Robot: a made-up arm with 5 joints.
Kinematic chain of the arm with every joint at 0, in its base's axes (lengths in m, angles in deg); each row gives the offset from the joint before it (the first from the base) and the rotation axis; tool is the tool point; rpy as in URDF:
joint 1: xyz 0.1 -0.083 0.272 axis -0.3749 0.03 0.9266
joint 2: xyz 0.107 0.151 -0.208 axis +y
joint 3: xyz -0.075 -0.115 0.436 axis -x
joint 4: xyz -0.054 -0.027 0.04 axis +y
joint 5: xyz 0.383 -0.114 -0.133 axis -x
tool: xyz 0.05 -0.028 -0.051 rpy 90 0 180
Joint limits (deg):
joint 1: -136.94..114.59
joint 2: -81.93..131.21
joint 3: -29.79..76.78
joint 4: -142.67..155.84
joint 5: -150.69..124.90
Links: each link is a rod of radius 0.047 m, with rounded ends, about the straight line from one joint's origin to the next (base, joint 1, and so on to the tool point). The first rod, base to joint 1, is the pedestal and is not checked.
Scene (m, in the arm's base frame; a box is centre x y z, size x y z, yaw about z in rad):
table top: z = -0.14
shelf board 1: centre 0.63 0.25 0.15 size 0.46 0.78 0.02 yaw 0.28
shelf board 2: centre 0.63 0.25 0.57 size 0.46 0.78 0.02 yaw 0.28
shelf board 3: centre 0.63 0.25 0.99 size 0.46 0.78 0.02 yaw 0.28
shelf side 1: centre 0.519 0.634 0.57 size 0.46 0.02 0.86 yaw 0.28
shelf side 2: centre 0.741 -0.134 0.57 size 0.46 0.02 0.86 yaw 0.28
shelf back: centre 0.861 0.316 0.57 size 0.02 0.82 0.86 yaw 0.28
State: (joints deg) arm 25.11 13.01 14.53 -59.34 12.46
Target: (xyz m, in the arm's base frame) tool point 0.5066 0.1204 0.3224
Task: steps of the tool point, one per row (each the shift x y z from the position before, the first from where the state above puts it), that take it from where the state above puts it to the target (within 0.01 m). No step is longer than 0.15 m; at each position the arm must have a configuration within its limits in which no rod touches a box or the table.
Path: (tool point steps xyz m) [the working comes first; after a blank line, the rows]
Joints at the target: 42.81 2.92 -8.19 -3.27 6.64
Straight joint move there: touches shelf board 2.

1: -0.1042 -0.0142 0.0147
2: -0.0970 -0.0282 -0.0003
3: -0.0858 -0.0402 -0.0144
4: 0.0217 -0.0306 -0.0933
5: 0.0053 -0.0096 -0.1088
6: -0.0178 0.0072 -0.1171
7: -0.0442 0.0150 -0.1184
8: 0.0727 0.0239 0.0170
9: 0.0794 0.0233 0.0010
10: 0.0837 0.0206 -0.0180

